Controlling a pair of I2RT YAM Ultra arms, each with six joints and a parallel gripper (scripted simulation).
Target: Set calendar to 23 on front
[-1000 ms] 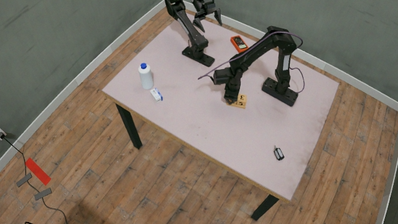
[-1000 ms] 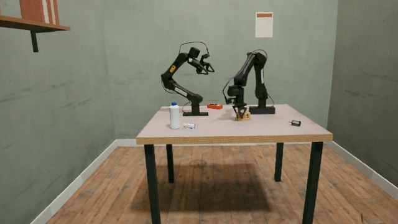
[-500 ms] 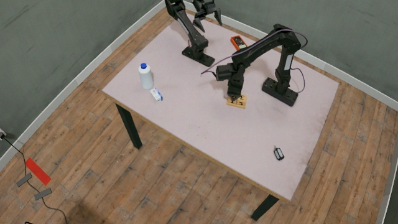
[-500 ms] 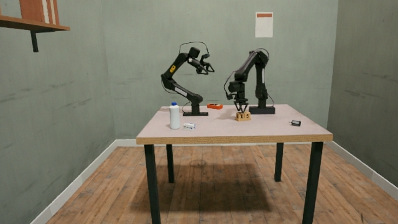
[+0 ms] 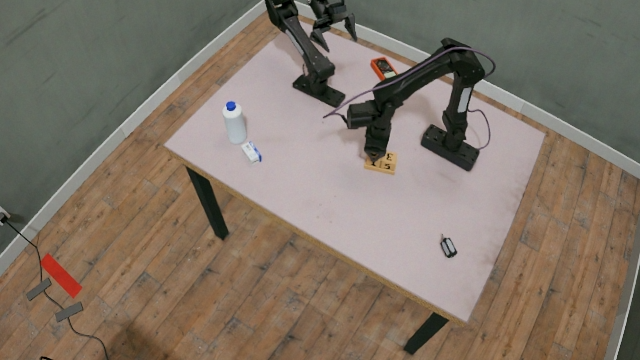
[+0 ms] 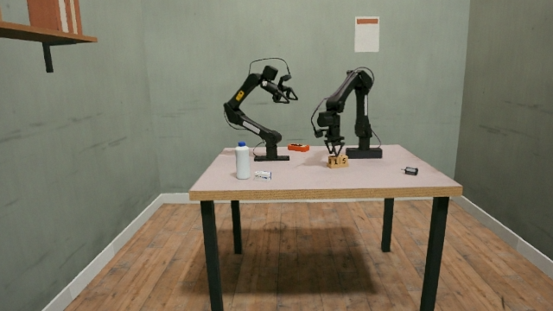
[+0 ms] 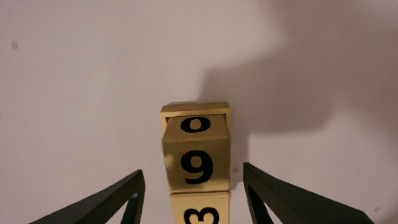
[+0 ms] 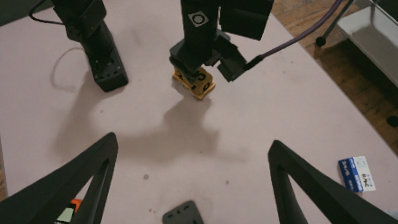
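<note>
My left gripper is now 40 mm above the number cube. Round my left hand: wooden tray 10 mm behind, 20 mm to the left, 60 mm below; white bottle 140 mm ahead, 450 mm to the right, 10 mm above; black object 150 mm ahead, 330 mm to the left, 50 mm below.
</note>
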